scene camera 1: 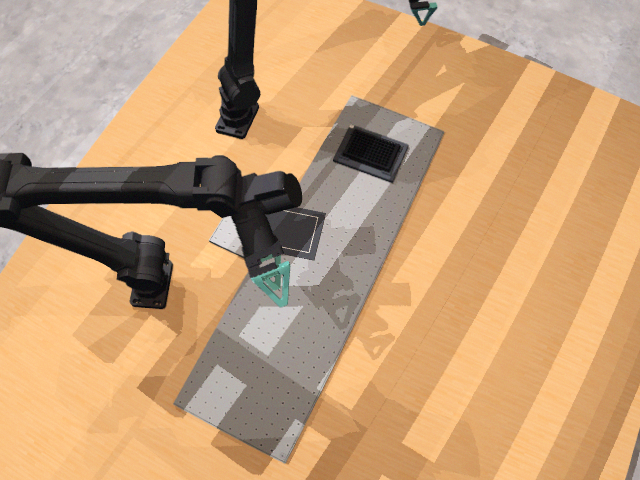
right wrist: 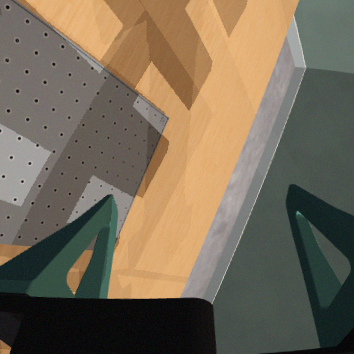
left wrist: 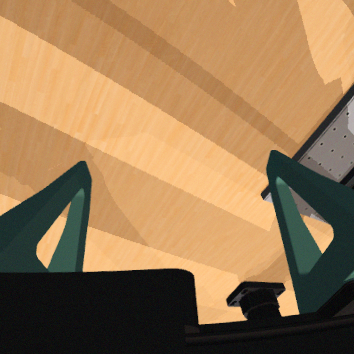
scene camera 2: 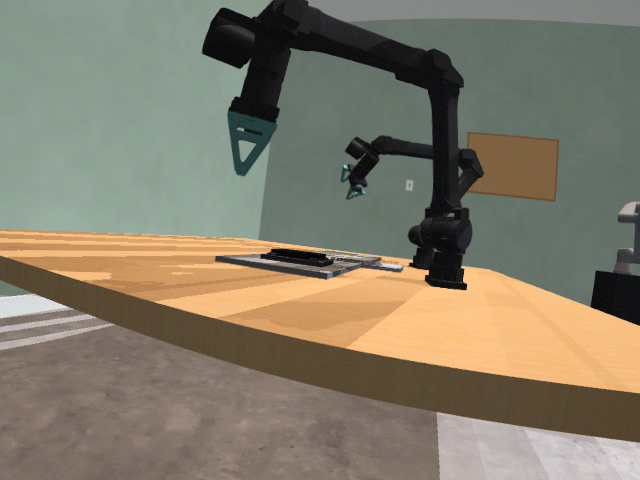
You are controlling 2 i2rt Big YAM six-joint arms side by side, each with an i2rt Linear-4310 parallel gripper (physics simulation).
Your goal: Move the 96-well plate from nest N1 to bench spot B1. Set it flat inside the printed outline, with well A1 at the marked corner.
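Frame: origin at the left arm's base, x back, y right, z up, level; centimetres.
Where they show: left gripper, fingertip midpoint: (scene camera 1: 418,14) (left wrist: 178,163) (scene camera 2: 240,174); right gripper, fingertip midpoint: (scene camera 1: 280,297) (right wrist: 200,197) (scene camera 2: 344,190); left arm's base, origin of the base link: (scene camera 1: 237,119) (left wrist: 254,291) (scene camera 2: 444,285); right arm's base, origin of the base link: (scene camera 1: 152,284) (scene camera 2: 423,268).
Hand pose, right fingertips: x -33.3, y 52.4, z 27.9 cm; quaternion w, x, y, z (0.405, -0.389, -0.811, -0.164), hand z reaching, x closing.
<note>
Each offset is from my right fingertips to the top centre of the thing. "pt": to the spot under its first point. Level surfaces: height alone.
The black 96-well plate {dz -24.0, dx -4.4, dy -51.5 cm} (scene camera 1: 373,148) (scene camera 2: 298,253) sits flat in the dark nest {pt dz -25.1, dx +2.9, dy -47.4 cm} (scene camera 1: 339,156) near the upper end of the perforated board. The bench spot, a dark pad {pt dz -26.4, dx +5.2, dy -24.9 cm} (scene camera 1: 302,232) with a thin printed outline, lies lower left of it in scene camera 1, partly hidden by the right arm. My left gripper (left wrist: 178,163) (scene camera 2: 241,173) is open and empty, high above the table; in scene camera 1 one teal finger shows at the top edge, beyond the board's upper end. My right gripper (right wrist: 200,197) is open and empty, above the middle of the board. The marked corner cannot be made out.
The perforated grey board {dz -26.6 cm} (scene camera 1: 268,382) (right wrist: 30,90) lies on the wooden table {dz -27.9 cm} (scene camera 1: 491,310) (scene camera 2: 413,330). The right arm (scene camera 1: 129,184) reaches across the bench spot's left part. The left arm's base (scene camera 1: 233,124) stands left of the board's upper end.
</note>
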